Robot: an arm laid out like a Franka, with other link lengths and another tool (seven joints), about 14 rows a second.
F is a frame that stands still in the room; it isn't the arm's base.
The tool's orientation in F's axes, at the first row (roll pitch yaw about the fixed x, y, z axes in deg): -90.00, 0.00, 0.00
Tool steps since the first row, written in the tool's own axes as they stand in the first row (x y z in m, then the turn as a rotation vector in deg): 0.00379, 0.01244, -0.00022, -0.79, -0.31, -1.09; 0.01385, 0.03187, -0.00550, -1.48, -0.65, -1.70; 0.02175, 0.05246, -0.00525, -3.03, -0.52, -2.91; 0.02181, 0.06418, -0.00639, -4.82, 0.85, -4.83; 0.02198, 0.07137, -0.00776, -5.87, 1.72, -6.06; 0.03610, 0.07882, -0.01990, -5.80, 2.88, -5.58; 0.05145, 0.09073, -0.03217, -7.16, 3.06, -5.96
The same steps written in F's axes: 0.00379, -0.00022, -0.01244, -0.79, -1.09, 0.31; 0.01385, -0.00550, -0.03187, -1.48, -1.70, 0.65; 0.02175, -0.00525, -0.05246, -3.03, -2.91, 0.52; 0.02181, -0.00639, -0.06418, -4.82, -4.83, -0.85; 0.02198, -0.00776, -0.07137, -5.87, -6.06, -1.72; 0.03610, -0.01990, -0.07882, -5.80, -5.58, -2.88; 0.05145, -0.03217, -0.09073, -7.16, -5.96, -3.06
